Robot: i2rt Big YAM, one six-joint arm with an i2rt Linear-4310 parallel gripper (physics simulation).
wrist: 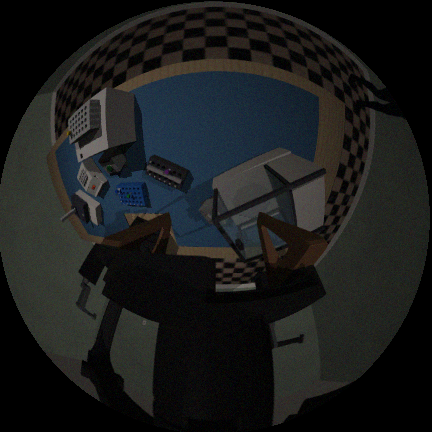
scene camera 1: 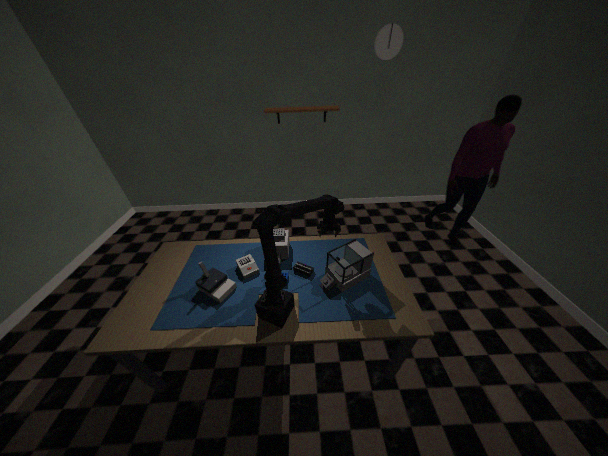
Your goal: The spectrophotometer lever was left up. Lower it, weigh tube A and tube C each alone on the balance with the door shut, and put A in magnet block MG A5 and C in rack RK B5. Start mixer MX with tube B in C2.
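Pixels of known places: gripper, fingertip midpoint: (wrist: 213, 216) (scene camera 1: 327, 236); arm's base, link origin: (scene camera 1: 273, 297).
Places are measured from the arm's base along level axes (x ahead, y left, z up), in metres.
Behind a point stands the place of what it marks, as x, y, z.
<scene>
My gripper (scene camera 1: 329, 234) @(0.350, -0.298, 0.164) (wrist: 213, 216) @(0.350, -0.298, 0.164) is open and empty, high above the mat near the balance. The balance (scene camera 1: 364, 260) @(0.250, -0.526, 0.067) (wrist: 307, 200) @(0.352, -0.484, 0.083) has a clear, dark-framed chamber; its door state I cannot tell. The spectrophotometer (scene camera 1: 222, 291) @(0.078, 0.343, -0.076) (wrist: 93, 207) @(0.152, 0.297, -0.076) stands at the left with its lever (scene camera 1: 203, 268) @(0.158, 0.465, 0.038) (wrist: 68, 214) @(0.162, 0.459, 0.021) tilted up. The blue rack (scene camera 1: 285, 275) @(0.237, -0.027, -0.091) (wrist: 140, 194) @(0.226, -0.035, -0.089) holds a green-topped tube (wrist: 128, 196) @(0.228, 0.007, -0.068). The dark block (scene camera 1: 303, 270) @(0.282, -0.145, -0.085) (wrist: 175, 176) @(0.300, -0.180, -0.081), apparently the magnet block, holds a purple-topped tube (wrist: 167, 172) @(0.318, -0.161, -0.065). A large white unit (scene camera 1: 284, 250) @(0.417, 0.002, -0.034) (wrist: 120, 117) @(0.502, -0.014, -0.050) has a grid of wells. Tube letters are unreadable.
A small white device (scene camera 1: 247, 267) @(0.272, 0.239, -0.067) (wrist: 93, 179) @(0.304, 0.196, -0.066) with a red mark stands between the spectrophotometer and large unit. A small grey device (wrist: 114, 164) @(0.355, 0.033, -0.056) with a green button stands near the large unit. The blue mat (scene camera 1: 325, 310) @(0.015, -0.294, -0.121) (wrist: 225, 110) @(0.509, -0.307, -0.121) covers much of the table. A person (scene camera 1: 482, 150) walks beyond the table.
</scene>
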